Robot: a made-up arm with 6 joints. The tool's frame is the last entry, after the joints. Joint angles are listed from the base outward.
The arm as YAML. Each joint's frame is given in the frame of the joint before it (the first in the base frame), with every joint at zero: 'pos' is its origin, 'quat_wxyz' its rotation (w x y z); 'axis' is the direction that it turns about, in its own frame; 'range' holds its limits. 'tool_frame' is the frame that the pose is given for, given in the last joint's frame.
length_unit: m
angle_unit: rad
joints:
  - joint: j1
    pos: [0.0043, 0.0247, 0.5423]
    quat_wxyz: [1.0, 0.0, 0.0, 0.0]
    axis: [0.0, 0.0, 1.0]
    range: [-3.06, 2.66]
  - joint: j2
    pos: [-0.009, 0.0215, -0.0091]
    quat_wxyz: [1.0, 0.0, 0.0, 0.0]
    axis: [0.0, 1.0, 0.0]
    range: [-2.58, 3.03]
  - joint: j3
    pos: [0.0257, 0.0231, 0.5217]
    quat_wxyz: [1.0, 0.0, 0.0, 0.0]
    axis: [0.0, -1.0, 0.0]
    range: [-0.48, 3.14]
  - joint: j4
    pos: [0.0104, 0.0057, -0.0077]
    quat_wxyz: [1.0, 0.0, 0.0, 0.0]
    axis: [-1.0, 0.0, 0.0]
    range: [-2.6, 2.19]
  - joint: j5
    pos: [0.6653, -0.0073, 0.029]
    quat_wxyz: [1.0, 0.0, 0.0, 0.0]
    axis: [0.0, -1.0, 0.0]
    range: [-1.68, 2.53]
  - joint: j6
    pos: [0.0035, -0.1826, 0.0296]
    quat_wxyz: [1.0, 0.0, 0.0, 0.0]
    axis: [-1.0, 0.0, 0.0]
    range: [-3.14, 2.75]
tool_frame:
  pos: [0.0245, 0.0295, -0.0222]
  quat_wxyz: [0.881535, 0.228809, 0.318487, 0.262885]
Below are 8 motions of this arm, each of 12 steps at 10 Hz.
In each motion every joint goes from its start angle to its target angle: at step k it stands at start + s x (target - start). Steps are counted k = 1, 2, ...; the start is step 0. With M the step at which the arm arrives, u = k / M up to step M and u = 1 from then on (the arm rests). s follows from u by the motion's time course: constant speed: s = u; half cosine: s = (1 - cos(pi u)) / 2; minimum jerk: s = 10 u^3 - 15 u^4 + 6 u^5.
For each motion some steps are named. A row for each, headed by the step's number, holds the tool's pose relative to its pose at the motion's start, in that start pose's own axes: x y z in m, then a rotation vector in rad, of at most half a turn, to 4 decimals.
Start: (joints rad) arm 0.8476 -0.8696 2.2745 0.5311 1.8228 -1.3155
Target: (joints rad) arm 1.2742 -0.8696 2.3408 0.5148 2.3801 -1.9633
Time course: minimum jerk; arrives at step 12
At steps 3, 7, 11, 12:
3: -0.0317 0.0329 0.0160 -0.0006 0.0164 0.0474
7: -0.1758 0.2283 0.1013 0.0606 0.1657 0.2826
11: -0.2421 0.3635 0.1550 0.1614 0.2962 0.4023
12: -0.2429 0.3655 0.1558 0.1633 0.2982 0.4038

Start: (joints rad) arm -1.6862 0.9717 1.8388 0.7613 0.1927 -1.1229
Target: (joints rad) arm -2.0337 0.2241 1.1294 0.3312 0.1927 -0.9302
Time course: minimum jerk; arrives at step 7
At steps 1, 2, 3, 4, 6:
1: -0.0058 0.0016 0.0103 -0.0009 -0.0048 -0.0036
2: -0.0369 0.0132 0.0622 -0.0059 -0.0296 -0.0225
3: -0.0961 0.0484 0.1485 -0.0171 -0.0754 -0.0564
4: -0.1665 0.1111 0.2319 -0.0334 -0.1296 -0.0951
6: -0.2516 0.2200 0.3048 -0.0594 -0.1996 -0.1431

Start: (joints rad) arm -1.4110 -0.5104 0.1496 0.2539 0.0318 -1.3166
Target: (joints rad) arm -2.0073 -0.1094 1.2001 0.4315 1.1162 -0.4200
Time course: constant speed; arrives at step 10
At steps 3, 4, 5, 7, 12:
3: 0.0275 0.1223 0.0318 -0.6740 0.1336 0.0205
4: 0.0350 0.1589 0.0346 -0.9054 0.1701 0.0142
5: 0.0420 0.1932 0.0339 -1.1386 0.2033 0.0044
7: 0.0552 0.2546 0.0226 -1.6078 0.2620 -0.0168
12: 0.0742 0.3271 -0.0183 -2.3079 0.3389 -0.0129

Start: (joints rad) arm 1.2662 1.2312 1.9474 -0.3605 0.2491 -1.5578
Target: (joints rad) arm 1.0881 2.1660 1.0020 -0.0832 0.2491 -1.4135
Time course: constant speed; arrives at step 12
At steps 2, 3, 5, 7, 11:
2: -0.2723 -0.0584 0.0519 -0.0095 -0.2057 -0.2554
3: -0.4154 -0.0696 0.0572 -0.0072 -0.3078 -0.3828
5: -0.7023 -0.0564 0.0237 0.0138 -0.5115 -0.6351
7: -0.9723 0.0008 -0.0690 0.0596 -0.7154 -0.8812
11: -1.3848 0.2157 -0.4118 0.2406 -1.1262 -1.3378

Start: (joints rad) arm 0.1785 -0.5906 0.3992 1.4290 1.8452 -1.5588
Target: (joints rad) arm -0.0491 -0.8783 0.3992 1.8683 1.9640 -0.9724
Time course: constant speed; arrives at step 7
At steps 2, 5, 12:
2: 0.0317 0.0390 0.0597 -0.0208 0.2259 -0.1621
5: 0.0945 0.0822 0.1453 -0.0574 0.5832 -0.3517
12: 0.1451 0.1006 0.1983 -0.0843 0.8298 -0.4385

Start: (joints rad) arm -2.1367 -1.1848 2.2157 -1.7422 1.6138 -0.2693
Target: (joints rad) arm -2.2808 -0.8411 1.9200 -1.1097 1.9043 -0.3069
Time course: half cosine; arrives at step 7
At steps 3, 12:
3: -0.1588 -0.0339 0.1567 -0.2553 0.2255 0.0406
12: -0.3722 -0.0034 0.4150 -0.5030 0.6772 0.1316

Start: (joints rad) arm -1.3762 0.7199 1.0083 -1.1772 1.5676 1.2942
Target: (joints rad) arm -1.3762 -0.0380 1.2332 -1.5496 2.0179 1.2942
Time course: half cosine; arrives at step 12
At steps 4, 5, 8, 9, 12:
4: -0.0326 0.1273 0.2046 0.2736 -0.1597 -0.0071
5: -0.0618 0.1768 0.3083 0.4089 -0.2248 -0.0095
8: -0.2087 0.2736 0.6411 0.8431 -0.3753 -0.0091
9: -0.2623 0.2832 0.7302 0.9626 -0.4011 -0.0060
12: -0.3471 0.2839 0.8523 1.1312 -0.4258 0.0015

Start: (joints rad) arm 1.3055 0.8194 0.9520 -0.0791 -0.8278 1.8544
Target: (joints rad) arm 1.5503 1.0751 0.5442 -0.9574 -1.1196 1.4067
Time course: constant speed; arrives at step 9
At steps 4, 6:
4: 0.2040 0.1900 0.2397 -0.1336 -0.2151 0.6404
6: 0.2804 0.3209 0.3329 -0.1823 -0.2604 0.9766

